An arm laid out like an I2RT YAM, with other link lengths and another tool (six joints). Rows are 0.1 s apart.
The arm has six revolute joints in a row. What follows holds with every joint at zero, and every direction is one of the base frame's.
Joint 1 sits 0.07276 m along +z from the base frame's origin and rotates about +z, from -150 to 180 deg.
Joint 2 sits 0.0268 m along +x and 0.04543 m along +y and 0.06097 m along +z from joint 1 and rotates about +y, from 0 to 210 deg.
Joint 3 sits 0.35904 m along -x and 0.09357 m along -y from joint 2 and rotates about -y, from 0 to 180 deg.
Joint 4 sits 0.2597 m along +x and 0.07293 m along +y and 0.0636 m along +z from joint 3 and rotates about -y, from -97 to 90 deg.
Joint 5 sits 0.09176 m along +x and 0.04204 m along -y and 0.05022 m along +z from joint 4 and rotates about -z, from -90 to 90 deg.
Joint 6 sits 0.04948 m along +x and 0.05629 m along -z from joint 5 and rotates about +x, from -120 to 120 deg.
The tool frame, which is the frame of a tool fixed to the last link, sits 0.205 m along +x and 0.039 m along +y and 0.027 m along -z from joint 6; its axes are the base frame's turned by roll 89.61, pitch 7.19 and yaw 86.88 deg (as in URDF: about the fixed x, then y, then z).
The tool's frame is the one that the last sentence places.
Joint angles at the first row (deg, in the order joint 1, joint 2, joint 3, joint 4, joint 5, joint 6):
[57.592 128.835 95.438 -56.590 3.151 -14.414]
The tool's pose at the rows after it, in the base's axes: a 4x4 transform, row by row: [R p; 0 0 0 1], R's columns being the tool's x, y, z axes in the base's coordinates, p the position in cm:
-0.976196 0.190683 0.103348 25.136; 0.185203 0.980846 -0.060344 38.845; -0.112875 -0.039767 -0.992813 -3.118; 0 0 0 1
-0.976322 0.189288 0.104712 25.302; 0.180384 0.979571 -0.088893 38.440; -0.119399 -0.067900 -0.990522 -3.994; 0 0 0 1
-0.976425 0.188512 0.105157 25.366; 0.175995 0.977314 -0.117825 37.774; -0.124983 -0.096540 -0.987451 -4.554; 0 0 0 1
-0.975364 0.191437 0.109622 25.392; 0.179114 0.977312 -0.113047 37.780; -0.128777 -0.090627 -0.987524 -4.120; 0 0 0 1
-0.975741 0.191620 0.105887 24.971; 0.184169 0.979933 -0.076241 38.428; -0.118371 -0.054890 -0.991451 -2.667; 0 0 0 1
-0.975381 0.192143 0.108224 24.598; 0.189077 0.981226 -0.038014 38.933; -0.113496 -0.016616 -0.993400 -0.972; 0 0 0 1
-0.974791 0.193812 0.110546 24.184; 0.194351 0.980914 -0.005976 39.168; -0.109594 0.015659 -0.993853 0.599; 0 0 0 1
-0.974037 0.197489 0.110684 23.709; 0.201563 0.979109 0.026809 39.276; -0.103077 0.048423 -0.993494 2.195; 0 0 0 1
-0.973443 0.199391 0.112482 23.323; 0.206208 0.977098 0.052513 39.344; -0.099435 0.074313 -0.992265 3.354; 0 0 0 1
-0.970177 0.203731 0.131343 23.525; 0.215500 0.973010 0.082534 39.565; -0.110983 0.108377 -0.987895 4.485; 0 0 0 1
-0.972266 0.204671 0.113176 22.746; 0.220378 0.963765 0.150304 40.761; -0.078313 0.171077 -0.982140 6.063; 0 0 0 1
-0.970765 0.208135 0.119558 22.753; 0.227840 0.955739 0.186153 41.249; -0.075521 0.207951 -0.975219 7.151; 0 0 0 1
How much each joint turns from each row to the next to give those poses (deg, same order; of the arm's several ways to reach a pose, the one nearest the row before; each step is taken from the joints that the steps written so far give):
[-0.018 1.409 0.951 -0.436 0.837 0.153]
[0.082 1.494 0.658 -0.528 0.949 0.022]
[0.000 0.943 0.258 -0.723 0.919 0.001]
[0.002 -0.644 -0.171 -0.093 0.067 0.152]
[0.130 -2.068 -0.352 -0.036 -1.326 0.100]
[0.126 -2.519 -0.626 0.041 -1.061 0.141]
[0.094 -2.463 -0.828 0.000 -0.867 0.210]
[-0.001 -2.595 -0.984 0.007 -0.997 0.262]
[0.051 -2.020 -0.911 0.206 -0.694 0.221]
[-0.094 -2.018 -0.859 0.913 -0.011 0.264]
[-0.044 -2.195 -0.617 1.200 -2.959 0.295]
[-0.153 -1.566 -0.435 0.859 -0.820 0.276]

